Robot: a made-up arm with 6 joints. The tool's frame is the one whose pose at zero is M. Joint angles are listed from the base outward.
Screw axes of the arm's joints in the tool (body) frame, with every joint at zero. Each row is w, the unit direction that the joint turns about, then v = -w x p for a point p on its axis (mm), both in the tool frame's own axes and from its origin. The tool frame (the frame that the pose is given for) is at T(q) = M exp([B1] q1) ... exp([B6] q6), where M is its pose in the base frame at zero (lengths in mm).
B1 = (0, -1, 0, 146.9, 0, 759)
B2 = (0, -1, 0, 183.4, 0, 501.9)
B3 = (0, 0, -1, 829, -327.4, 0)
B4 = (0, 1, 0, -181.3, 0, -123.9)
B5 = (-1, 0, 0, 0, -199.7, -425.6)
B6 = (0, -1, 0, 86.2, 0, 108.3)
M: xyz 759 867.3 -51.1 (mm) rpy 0 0 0 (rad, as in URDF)
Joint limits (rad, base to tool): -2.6..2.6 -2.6..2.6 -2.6..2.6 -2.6..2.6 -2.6..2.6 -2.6..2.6
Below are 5 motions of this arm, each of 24 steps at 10 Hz.
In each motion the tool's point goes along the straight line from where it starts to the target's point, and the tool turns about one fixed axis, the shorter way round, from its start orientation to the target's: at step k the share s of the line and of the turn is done. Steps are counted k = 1, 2, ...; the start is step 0. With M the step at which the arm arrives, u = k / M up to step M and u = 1 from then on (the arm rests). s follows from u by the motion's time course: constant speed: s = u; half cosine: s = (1 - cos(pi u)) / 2; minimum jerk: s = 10 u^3 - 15 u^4 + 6 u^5.
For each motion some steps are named. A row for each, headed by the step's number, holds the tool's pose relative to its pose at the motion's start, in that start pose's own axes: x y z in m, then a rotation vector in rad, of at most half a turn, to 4 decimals.
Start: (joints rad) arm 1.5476 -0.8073 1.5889 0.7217 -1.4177 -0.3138
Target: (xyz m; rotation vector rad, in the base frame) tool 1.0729 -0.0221 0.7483 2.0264 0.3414 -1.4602
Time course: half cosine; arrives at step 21
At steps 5, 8, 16, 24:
5: 0.0249 -0.1075 -0.0396 -0.0736 -0.0408 -0.1180
8: 0.0592 -0.2556 -0.0940 -0.1750 -0.0970 -0.2805
16: 0.1618 -0.6981 -0.2568 -0.4778 -0.2649 -0.7659
24: 0.1867 -0.8056 -0.2964 -0.5514 -0.3057 -0.8839

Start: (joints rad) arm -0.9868 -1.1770 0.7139 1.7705 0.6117 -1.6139
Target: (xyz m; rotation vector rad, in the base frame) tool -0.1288 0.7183 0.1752 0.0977 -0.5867 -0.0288
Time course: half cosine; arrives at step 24
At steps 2, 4, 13, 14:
2: 0.0067 -0.0005 0.0111 0.0038 0.0032 -0.0023
4: 0.0262 -0.0021 0.0435 0.0148 0.0127 -0.0091
13: 0.2209 -0.0174 0.3668 0.1247 0.1075 -0.0768
14: 0.2459 -0.0194 0.4084 0.1388 0.1197 -0.0855

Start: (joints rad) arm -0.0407 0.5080 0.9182 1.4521 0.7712 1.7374
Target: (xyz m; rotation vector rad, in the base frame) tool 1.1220 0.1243 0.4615 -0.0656 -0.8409 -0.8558
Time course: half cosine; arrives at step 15
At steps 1, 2, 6, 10, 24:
1: 0.0029 -0.0039 -0.0007 -0.0025 -0.0016 -0.0070
2: 0.0115 -0.0155 -0.0029 -0.0097 -0.0063 -0.0276
6: 0.0917 -0.1235 -0.0232 -0.0778 -0.0506 -0.2206
10: 0.1991 -0.2682 -0.0503 -0.1689 -0.1098 -0.4789
24: 0.2655 -0.3575 -0.0671 -0.2253 -0.1464 -0.6385

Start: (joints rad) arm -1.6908 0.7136 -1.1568 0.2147 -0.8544 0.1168
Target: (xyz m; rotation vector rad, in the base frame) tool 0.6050 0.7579 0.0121 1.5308 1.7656 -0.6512
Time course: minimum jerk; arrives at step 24
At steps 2, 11, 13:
2: 0.0014 0.0000 0.0035 0.0053 -0.0008 -0.0022
11: 0.1151 -0.0038 0.2920 0.4358 -0.0699 -0.1824
13: 0.1576 -0.0052 0.3995 0.5963 -0.0956 -0.2496

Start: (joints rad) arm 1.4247 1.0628 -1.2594 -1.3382 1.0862 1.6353
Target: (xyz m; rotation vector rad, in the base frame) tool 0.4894 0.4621 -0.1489 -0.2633 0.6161 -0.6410
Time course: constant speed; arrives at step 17
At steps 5, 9, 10, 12, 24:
5: 0.1534 -0.0677 -0.0077 -0.0680 -0.0327 -0.1465
9: 0.2762 -0.1218 -0.0139 -0.1223 -0.0588 -0.2637
10: 0.3069 -0.1353 -0.0155 -0.1359 -0.0653 -0.2930
12: 0.3683 -0.1624 -0.0186 -0.1631 -0.0784 -0.3517
24: 0.5217 -0.2301 -0.0263 -0.2310 -0.1110 -0.4982

